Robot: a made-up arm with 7 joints.
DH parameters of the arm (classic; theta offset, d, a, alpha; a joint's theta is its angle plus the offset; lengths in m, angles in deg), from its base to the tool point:
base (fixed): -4.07 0 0 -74.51
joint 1: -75.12 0.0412 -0.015 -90
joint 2: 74 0 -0.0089 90
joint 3: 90 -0.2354 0.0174 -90
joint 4: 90 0.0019 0.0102 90
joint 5: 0 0.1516 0 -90
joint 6: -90 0 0.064 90
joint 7: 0 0 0 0
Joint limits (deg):
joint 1: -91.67..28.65
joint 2: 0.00..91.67
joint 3: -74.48..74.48
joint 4: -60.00..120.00
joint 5: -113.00..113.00
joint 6: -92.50..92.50
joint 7: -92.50..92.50
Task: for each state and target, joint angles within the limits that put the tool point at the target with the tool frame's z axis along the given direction. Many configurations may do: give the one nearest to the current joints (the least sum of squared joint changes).
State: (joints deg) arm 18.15 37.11 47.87 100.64 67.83 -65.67 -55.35
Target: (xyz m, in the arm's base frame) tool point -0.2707 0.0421 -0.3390 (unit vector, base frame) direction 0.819 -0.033 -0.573
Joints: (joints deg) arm 17.78 9.48 47.59 118.53 57.14 -13.75 -55.35
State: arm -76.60 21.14 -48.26 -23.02 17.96 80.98 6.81
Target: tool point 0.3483 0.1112 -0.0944 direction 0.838 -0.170 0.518
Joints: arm -59.19 17.08 -0.28 10.77 49.10 92.50 6.81
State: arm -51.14 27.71 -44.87 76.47 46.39 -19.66 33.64
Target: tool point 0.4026 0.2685 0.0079 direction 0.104 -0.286 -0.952
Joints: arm -88.81 57.14 -62.34 71.11 77.97 -0.64 33.64
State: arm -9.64 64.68 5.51 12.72 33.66 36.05 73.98
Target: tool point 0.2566 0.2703 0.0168 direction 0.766 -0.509 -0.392
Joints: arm -29.56 74.52 -5.43 -0.87 70.24 50.58 73.98
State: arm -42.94 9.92 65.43 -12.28 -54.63 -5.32 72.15
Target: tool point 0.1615 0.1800 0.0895 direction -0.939 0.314 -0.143
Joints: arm -59.21 30.84 46.23 -40.59 -55.56 2.34 72.15
